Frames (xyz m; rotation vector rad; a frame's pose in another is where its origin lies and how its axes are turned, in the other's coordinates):
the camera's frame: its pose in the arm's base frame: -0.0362 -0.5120 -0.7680 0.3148 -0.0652 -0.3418
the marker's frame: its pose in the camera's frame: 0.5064 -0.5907 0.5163 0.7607 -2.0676 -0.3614
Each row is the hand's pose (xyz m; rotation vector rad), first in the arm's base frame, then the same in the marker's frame.
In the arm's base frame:
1: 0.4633 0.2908 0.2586 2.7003 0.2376 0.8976
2: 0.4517 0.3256 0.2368 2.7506 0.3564 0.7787
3: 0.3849 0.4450 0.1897 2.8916 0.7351 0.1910
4: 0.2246 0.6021 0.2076 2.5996 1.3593 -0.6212
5: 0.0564 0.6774 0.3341 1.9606 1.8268 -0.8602
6: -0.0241 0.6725 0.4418 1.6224 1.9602 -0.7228
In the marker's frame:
1: -0.9070 1.5779 0.1022 1.5236 1.5912 -1.9869
2: -0.9292 1.5874 0.1374 1.4108 1.6002 -2.1233
3: -0.9760 1.6447 0.2617 0.8416 1.5032 -2.5881
4: -0.9561 1.7903 0.4323 0.1809 -1.3405 2.6257
5: -0.8368 1.9612 0.5132 0.7807 -1.4010 2.1353
6: -0.7355 2.0496 0.5083 0.8696 -1.5442 1.7902

